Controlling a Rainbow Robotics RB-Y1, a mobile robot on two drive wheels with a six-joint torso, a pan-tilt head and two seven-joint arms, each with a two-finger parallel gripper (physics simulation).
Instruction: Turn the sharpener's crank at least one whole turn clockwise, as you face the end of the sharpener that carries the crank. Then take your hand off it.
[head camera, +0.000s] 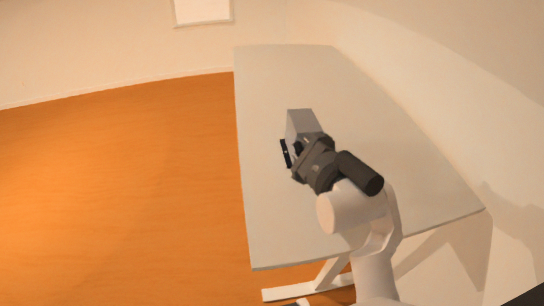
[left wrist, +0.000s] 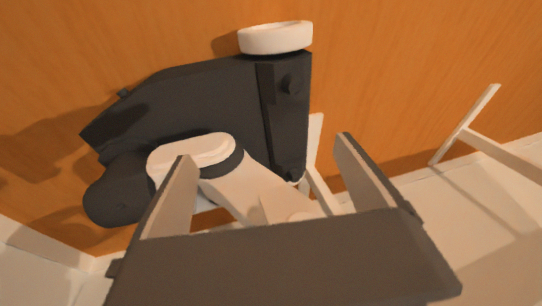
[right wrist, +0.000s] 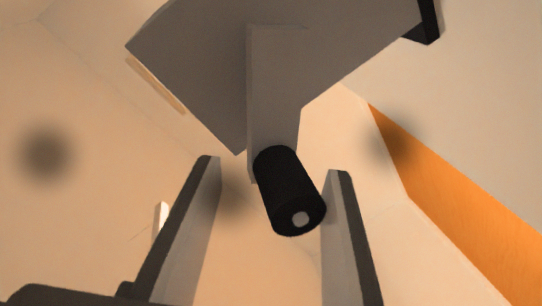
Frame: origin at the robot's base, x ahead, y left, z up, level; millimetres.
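Where they show: left gripper, fingertip midpoint: (left wrist: 263, 153); right gripper, fingertip midpoint: (head camera: 301, 147) (right wrist: 272, 178).
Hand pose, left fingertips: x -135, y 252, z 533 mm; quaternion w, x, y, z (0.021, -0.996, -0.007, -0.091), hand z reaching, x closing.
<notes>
After its pixels a point has its place.
The sharpener, a grey box (head camera: 303, 120) {x 372, y -231, z 1078 mm} (right wrist: 195, 65) {x 318, y -245, z 1062 mm}, stands on the white table (head camera: 280, 220) {x 157, y -118, z 950 mm}. In the right wrist view its flat grey crank arm (right wrist: 274, 85) slants relative to the picture, and a black cylindrical knob (right wrist: 287, 187) {x 268, y -201, z 1057 mm} sticks out from the arm's end toward the camera. My right gripper (head camera: 301, 145) {x 283, y -197, z 1062 mm} (right wrist: 272, 178) {x 283, y -197, z 1062 mm} is partly open, with its fingers on either side of the knob. The knob is close to the right-hand finger in the picture; whether they touch I cannot tell. In the head camera the gripper hides most of the crank. My left gripper (left wrist: 263, 153) {x -135, y 252, z 533 mm} is open and empty, away from the sharpener.
A black strip (head camera: 285, 153) {x 377, y -188, z 959 mm} (right wrist: 429, 20) {x 321, y -193, z 955 mm} lies along one side of the sharpener. A wall (head camera: 450, 100) {x 376, y -858, z 1121 mm} runs along the table's right side. The left wrist view shows the robot's dark base (left wrist: 210, 100) {x -210, y 155, z 169 mm}, a white wheel (left wrist: 275, 39) and the orange floor (left wrist: 380, 60) {x 477, y 114, z 1 mm}.
</notes>
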